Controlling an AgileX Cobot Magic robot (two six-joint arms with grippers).
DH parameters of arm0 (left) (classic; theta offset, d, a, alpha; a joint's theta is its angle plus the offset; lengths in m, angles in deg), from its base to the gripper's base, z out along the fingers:
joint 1: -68.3 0.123 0 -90
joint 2: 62.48 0 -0.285 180
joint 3: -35.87 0 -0.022 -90
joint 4: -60.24 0.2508 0 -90
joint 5: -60.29 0 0.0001 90
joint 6: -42.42 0.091 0 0
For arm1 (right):
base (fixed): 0 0 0 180
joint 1: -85.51 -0.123 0 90
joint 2: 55.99 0 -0.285 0
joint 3: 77.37 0 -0.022 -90
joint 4: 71.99 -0.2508 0 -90
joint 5: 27.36 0 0.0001 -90
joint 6: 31.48 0.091 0 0
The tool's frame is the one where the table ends.
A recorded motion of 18 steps. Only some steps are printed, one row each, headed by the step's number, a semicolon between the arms.
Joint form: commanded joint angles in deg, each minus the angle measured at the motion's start. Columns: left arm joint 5, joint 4, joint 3, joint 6, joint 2, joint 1; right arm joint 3, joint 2, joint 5, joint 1, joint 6, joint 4.
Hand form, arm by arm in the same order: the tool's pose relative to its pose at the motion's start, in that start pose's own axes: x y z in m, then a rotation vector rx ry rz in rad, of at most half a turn. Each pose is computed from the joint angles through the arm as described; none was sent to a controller.
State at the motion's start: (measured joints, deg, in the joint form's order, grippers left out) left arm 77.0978 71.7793 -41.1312 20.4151 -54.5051 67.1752; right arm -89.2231 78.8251 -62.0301 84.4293 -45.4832 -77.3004
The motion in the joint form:
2: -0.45 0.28 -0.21 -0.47 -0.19 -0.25; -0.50 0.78 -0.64 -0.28 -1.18 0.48
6: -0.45 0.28 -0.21 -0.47 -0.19 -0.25; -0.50 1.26 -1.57 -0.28 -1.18 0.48
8: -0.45 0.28 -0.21 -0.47 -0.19 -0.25; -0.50 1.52 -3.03 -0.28 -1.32 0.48
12: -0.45 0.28 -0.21 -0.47 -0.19 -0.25; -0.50 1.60 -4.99 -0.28 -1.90 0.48
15: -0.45 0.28 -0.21 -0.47 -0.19 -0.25; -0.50 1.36 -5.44 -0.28 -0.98 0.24
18: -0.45 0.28 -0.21 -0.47 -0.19 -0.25; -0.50 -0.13 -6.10 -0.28 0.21 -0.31
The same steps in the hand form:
2: 0.0004 -0.0002 0.0001 0.0058 -0.0067 -0.0026; 0.0007 0.0018 0.0045 -0.0009 0.0167 -0.0317
6: 0.0004 -0.0002 0.0001 0.0058 -0.0067 -0.0026; 0.0037 0.0022 0.0079 -0.0064 0.0407 -0.0313
8: 0.0004 -0.0002 0.0001 0.0058 -0.0067 -0.0026; 0.0068 0.0028 0.0097 -0.0136 0.0698 -0.0334
12: 0.0004 -0.0002 0.0001 0.0058 -0.0067 -0.0026; 0.0100 0.0035 0.0100 -0.0229 0.1042 -0.0434
15: 0.0004 -0.0002 0.0001 0.0058 -0.0067 -0.0026; 0.0099 0.0039 0.0082 -0.0256 0.1073 -0.0242
18: 0.0004 -0.0002 0.0001 0.0058 -0.0067 -0.0026; 0.0061 0.0045 -0.0027 -0.0286 0.0917 0.0027

